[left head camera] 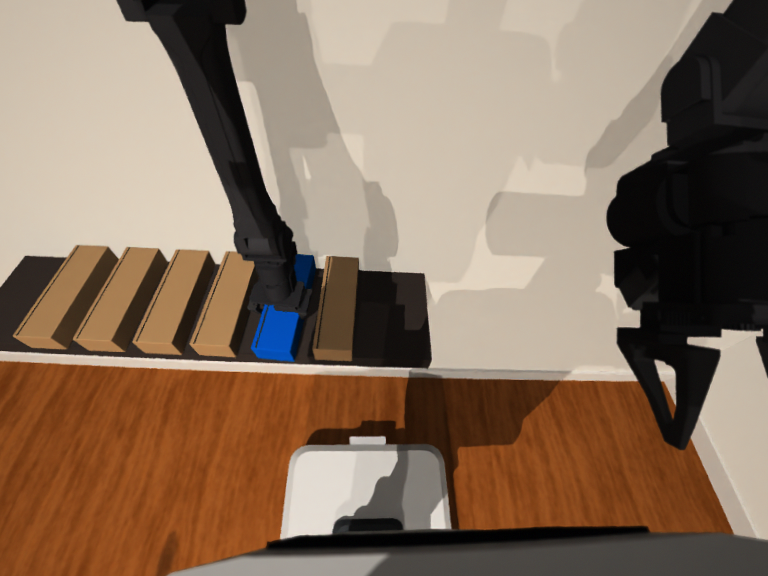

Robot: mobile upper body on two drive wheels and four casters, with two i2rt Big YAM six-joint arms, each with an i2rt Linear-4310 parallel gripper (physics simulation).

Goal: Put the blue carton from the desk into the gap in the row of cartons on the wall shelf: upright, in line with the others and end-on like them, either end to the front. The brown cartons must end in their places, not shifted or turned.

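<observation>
The blue carton (276, 333) is in the gap of the row on the wall shelf (397, 322), between the fourth brown carton (224, 303) from the left and the rightmost brown carton (336, 308). It is upright and end-on, its front end about level with the others. Dark shelf shows on both sides of it. My left gripper (279, 308) is over its middle from above, shut on it, and hides that part. My right gripper (722, 396) is open, off to the right, away from the shelf; its right finger is cut by the picture edge.
Three more brown cartons (68, 297) (120, 299) (173, 301) stand in line at the left of the shelf. The wall rises behind the shelf. A white box-like base (316, 489) shows below, over the wooden floor (186, 446). A side wall lies at the far right.
</observation>
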